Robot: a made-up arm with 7 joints. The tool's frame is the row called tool.
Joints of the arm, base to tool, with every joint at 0 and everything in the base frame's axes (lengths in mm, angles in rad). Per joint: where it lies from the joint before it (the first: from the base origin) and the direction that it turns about. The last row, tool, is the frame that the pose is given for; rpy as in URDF.
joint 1: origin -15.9 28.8 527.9 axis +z
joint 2: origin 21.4 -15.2 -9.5 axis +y
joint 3: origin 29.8 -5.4 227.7 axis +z
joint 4: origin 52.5 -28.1 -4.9 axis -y
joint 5: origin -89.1 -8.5 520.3 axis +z
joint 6: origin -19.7 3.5 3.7 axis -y
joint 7: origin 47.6 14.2 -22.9 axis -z
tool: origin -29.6 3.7 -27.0 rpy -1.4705 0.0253 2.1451
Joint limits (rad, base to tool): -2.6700..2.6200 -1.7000..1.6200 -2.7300..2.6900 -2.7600..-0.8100 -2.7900..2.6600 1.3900..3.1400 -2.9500..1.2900
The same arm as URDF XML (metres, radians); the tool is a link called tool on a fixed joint. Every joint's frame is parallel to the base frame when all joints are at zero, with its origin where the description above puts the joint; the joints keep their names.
<robot name="arm">
  <joint name="tool_fixed" type="fixed">
    <parent link="link7"/>
    <child link="tool"/>
    <origin xyz="-0.0296 0.0037 -0.027" rpy="-1.4705 0.0253 2.1451"/>
  </joint>
  <joint name="joint 7" type="revolute">
    <parent link="link6"/>
    <child link="link7"/>
    <origin xyz="0.0476 0.0142 -0.0229" rpy="0 0 0"/>
    <axis xyz="0 0 -1"/>
    <limit lower="-2.95" upper="1.29"/>
  </joint>
  <joint name="joint 6" type="revolute">
    <parent link="link5"/>
    <child link="link6"/>
    <origin xyz="-0.0197 0.0035 0.0037" rpy="0 0 0"/>
    <axis xyz="0 -1 0"/>
    <limit lower="1.39" upper="3.14"/>
  </joint>
  <joint name="joint 5" type="revolute">
    <parent link="link4"/>
    <child link="link5"/>
    <origin xyz="-0.0891 -0.0085 0.5203" rpy="0 0 0"/>
    <axis xyz="0 0 1"/>
    <limit lower="-2.79" upper="2.66"/>
  </joint>
  <joint name="joint 4" type="revolute">
    <parent link="link3"/>
    <child link="link4"/>
    <origin xyz="0.0525 -0.0281 -0.0049" rpy="0 0 0"/>
    <axis xyz="0 -1 0"/>
    <limit lower="-2.76" upper="-0.81"/>
  </joint>
  <joint name="joint 3" type="revolute">
    <parent link="link2"/>
    <child link="link3"/>
    <origin xyz="0.0298 -0.0054 0.2277" rpy="0 0 0"/>
    <axis xyz="0 0 1"/>
    <limit lower="-2.73" upper="2.69"/>
  </joint>
  <joint name="joint 2" type="revolute">
    <parent link="link1"/>
    <child link="link2"/>
    <origin xyz="0.0214 -0.0152 -0.0095" rpy="0 0 0"/>
    <axis xyz="0 1 0"/>
    <limit lower="-1.7" upper="1.62"/>
  </joint>
  <joint name="joint 1" type="revolute">
    <parent link="base_link"/>
    <child link="link1"/>
    <origin xyz="-0.0159 0.0288 0.5279" rpy="0 0 0"/>
    <axis xyz="0 0 1"/>
    <limit lower="-2.67" upper="2.62"/>
  </joint>
  <link name="base_link"/>
  <link name="link1"/>
  <link name="link2"/>
  <link name="link3"/>
  <link name="link4"/>
  <link name="link5"/>
  <link name="link6"/>
  <link name="link7"/>
  <link name="tool"/>
</robot>

